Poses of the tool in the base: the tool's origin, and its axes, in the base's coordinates. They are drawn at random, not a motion.
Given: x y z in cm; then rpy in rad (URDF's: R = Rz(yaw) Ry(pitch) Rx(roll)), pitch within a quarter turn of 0, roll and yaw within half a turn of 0.
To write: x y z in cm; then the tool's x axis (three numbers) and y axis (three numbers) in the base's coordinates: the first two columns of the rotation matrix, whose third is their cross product. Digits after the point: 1 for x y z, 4 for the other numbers.
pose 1, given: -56.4, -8.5, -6.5, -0.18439, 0.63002, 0.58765
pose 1, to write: -56.4, -8.5, -6.5, 0.6725, 0.4480, -0.5892, -0.6349, 0.7583, -0.1481
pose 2, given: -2.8, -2.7, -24.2, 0.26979, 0.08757, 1.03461
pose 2, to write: -2.8, -2.7, -24.2, 0.5089, 0.8564, -0.0875, -0.8167, 0.5124, 0.2655
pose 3, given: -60.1, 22.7, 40.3, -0.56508, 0.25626, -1.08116
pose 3, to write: -60.1, 22.7, 40.3, 0.4549, -0.8537, -0.2535, 0.6815, 0.5170, -0.5180
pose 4, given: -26.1, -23.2, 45.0, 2.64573, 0.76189, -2.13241
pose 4, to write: -26.1, -23.2, 45.0, -0.3853, -0.6124, -0.6903, -0.9194, 0.1904, 0.3443
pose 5, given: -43.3, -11.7, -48.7, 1.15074, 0.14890, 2.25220
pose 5, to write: -43.3, -11.7, -48.7, -0.6229, 0.7681, -0.1484, -0.4021, -0.1517, 0.9030
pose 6, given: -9.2, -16.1, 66.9, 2.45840, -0.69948, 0.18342
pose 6, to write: -9.2, -16.1, 66.9, 0.7523, 0.1396, 0.6438, -0.2582, -0.8367, 0.4830
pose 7, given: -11.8, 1.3, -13.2, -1.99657, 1.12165, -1.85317
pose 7, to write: -11.8, 1.3, -13.2, -0.1210, -0.4170, -0.9008, -0.1681, 0.9030, -0.3954
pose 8, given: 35.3, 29.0, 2.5, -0.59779, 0.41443, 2.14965
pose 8, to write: 35.3, 29.0, 2.5, -0.5008, 0.7662, -0.4027, -0.5679, -0.6419, -0.5152
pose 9, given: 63.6, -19.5, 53.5, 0.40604, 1.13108, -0.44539
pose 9, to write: 63.6, -19.5, 53.5, 0.3842, -0.1834, -0.9049, 0.7183, 0.6751, 0.1681
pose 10, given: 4.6, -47.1, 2.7, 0.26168, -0.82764, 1.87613
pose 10, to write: 4.6, -47.1, 2.7, -0.2034, 0.6453, 0.7363, -0.8640, -0.4721, 0.1750
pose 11, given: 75.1, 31.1, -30.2, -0.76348, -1.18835, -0.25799
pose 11, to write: 75.1, 31.1, -30.2, 0.3608, -0.0952, 0.9278, 0.8046, 0.5349, -0.2580
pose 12, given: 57.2, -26.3, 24.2, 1.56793, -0.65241, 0.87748
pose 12, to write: 57.2, -26.3, 24.2, 0.5078, 0.6112, 0.6071, -0.3902, -0.4651, 0.7946
